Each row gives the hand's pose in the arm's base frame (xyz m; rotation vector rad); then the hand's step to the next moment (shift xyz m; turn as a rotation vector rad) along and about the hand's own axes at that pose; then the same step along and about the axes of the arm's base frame.
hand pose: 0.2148 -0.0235 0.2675 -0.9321 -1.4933 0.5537
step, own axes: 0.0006 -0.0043 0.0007 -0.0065 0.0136 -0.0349
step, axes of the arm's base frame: -0.0016 -0.0018 0.0037 0.0367 -0.0038 -0.0092
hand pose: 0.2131 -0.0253 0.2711 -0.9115 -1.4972 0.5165
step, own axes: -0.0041 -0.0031 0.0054 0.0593 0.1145 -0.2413
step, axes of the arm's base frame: -0.0062 -0.0040 -0.0010 0.2647 0.0675 -0.0149
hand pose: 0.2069 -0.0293 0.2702 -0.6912 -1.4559 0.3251
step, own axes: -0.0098 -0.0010 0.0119 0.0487 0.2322 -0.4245
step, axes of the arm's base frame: -0.0129 -0.0039 -0.0075 0.4654 0.1093 -0.0890
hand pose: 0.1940 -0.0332 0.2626 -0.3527 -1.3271 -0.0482
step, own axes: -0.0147 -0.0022 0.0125 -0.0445 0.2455 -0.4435
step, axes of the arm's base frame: -0.0159 -0.0010 -0.0111 0.4632 0.1012 -0.1847
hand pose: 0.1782 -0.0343 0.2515 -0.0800 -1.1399 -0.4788
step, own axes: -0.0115 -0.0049 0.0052 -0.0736 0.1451 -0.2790
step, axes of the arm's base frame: -0.0102 0.0009 -0.0089 0.2726 0.0701 -0.1583
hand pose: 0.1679 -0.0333 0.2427 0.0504 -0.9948 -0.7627
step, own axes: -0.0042 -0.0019 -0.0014 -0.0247 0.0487 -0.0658
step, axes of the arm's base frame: -0.0013 0.0007 -0.0046 0.0701 0.0317 -0.0374
